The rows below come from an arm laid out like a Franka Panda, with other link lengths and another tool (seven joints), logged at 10 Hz.
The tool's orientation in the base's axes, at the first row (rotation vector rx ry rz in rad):
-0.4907, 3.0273, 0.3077
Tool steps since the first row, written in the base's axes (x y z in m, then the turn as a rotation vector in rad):
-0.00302, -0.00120, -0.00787, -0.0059, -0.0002, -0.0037
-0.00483, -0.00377, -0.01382, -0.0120, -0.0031, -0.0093
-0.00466, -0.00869, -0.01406, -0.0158, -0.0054, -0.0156
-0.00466, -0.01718, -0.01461, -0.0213, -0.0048, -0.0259
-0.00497, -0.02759, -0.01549, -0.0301, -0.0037, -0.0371
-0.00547, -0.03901, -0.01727, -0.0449, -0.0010, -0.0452
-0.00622, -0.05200, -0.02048, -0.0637, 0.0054, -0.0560
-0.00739, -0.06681, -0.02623, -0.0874, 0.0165, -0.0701
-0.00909, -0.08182, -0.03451, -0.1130, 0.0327, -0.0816
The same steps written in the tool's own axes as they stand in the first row. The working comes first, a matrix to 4 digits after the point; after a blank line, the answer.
The tool's axes in the first row as the columns of a matrix, in the base's axes (used below as rounded here):
-0.9476, -0.3184, 0.0265
-0.3065, 0.9294, 0.2054
-0.0901, 0.1865, -0.9783

0.00394, -0.00162, 0.00737, 0.0060, 0.0010, 0.0034
0.00698, -0.00454, 0.01262, 0.0132, -0.0008, 0.0081
0.00835, -0.00921, 0.01185, 0.0180, -0.0029, 0.0137
0.01100, -0.01721, 0.01064, 0.0240, -0.0025, 0.0238
0.01456, -0.02695, 0.00936, 0.0330, -0.0008, 0.0347
0.01870, -0.03774, 0.00874, 0.0469, 0.0049, 0.0428
0.02368, -0.05017, 0.00919, 0.0638, 0.0149, 0.0542
0.02984, -0.06463, 0.01174, 0.0841, 0.0301, 0.0697
0.03680, -0.07959, 0.01671, 0.1044, 0.0512, 0.0836

